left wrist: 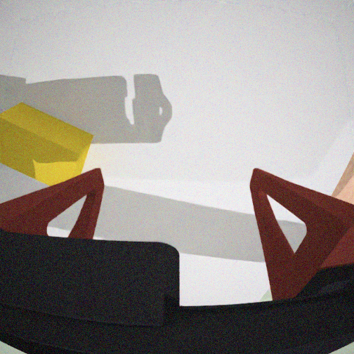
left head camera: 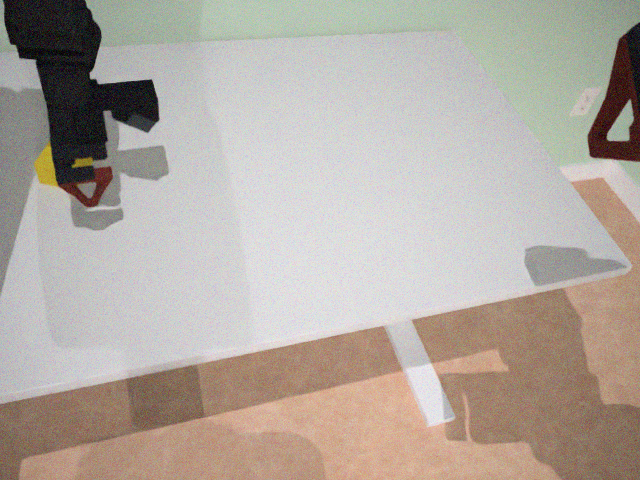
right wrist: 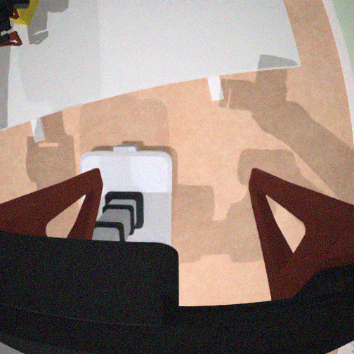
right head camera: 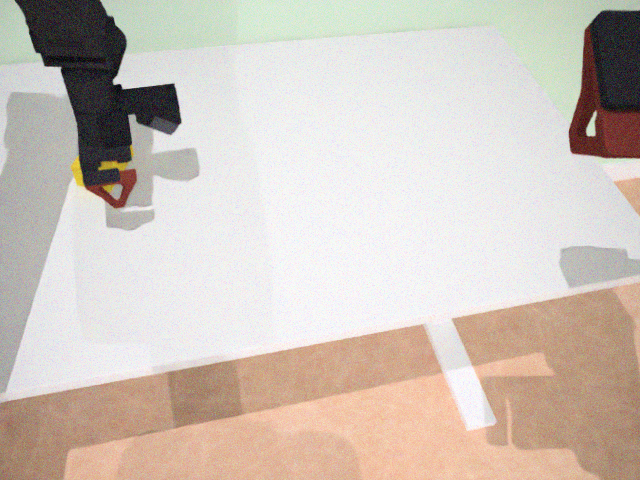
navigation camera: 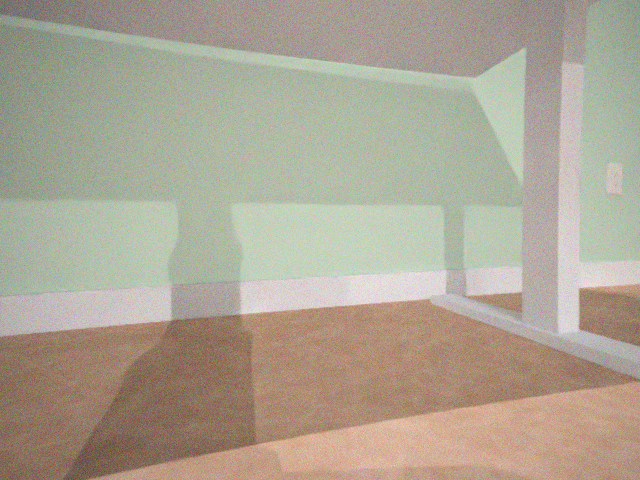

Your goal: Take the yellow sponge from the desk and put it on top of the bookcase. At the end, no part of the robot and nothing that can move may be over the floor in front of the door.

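Places are measured from the left arm's base along level axes (x ahead, y left, z up), in millimetres.
Pixels of known places: left gripper, fingertip midpoint: (left head camera: 87,181) (right head camera: 116,183).
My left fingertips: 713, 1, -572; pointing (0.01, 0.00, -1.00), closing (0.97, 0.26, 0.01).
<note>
Behind a point stands the place of what it marks, as x, y, z.
The yellow sponge (left head camera: 45,167) @(815, 93, -649) (right head camera: 78,173) @(817, 101, -658) (left wrist: 47,140) (right wrist: 27,14) lies on the white desk (left head camera: 361,180) @(858, -447, -690) (right head camera: 392,180) @(856, -449, -690) (left wrist: 225,75) (right wrist: 175,40). In the head views it is partly hidden behind my left gripper. My left gripper (left wrist: 176,176) is open above the desk; in the left wrist view the sponge lies beyond the left-hand finger, not between the fingers. My right gripper (right wrist: 175,176) is open, high over the floor in front of the desk; in the head views part of it shows at the right edge. The bookcase and the door do not show in these views.
A white desk foot (left head camera: 421,372) (right head camera: 460,374) (navigation camera: 496,315) stands on the floor, with a white post (navigation camera: 542,170) @(1000, -687, -1072) above it. The robot's white base (right wrist: 125,170) stands before the desk. Green wall (left head camera: 516,51) @(1514, -1011, -795) (navigation camera: 310,129) @(1329, -239, -893) rises behind the desk, with a socket (left head camera: 585,101) @(1597, -1377, -1007) (navigation camera: 614,178) @(1598, -1378, -1010).
</note>
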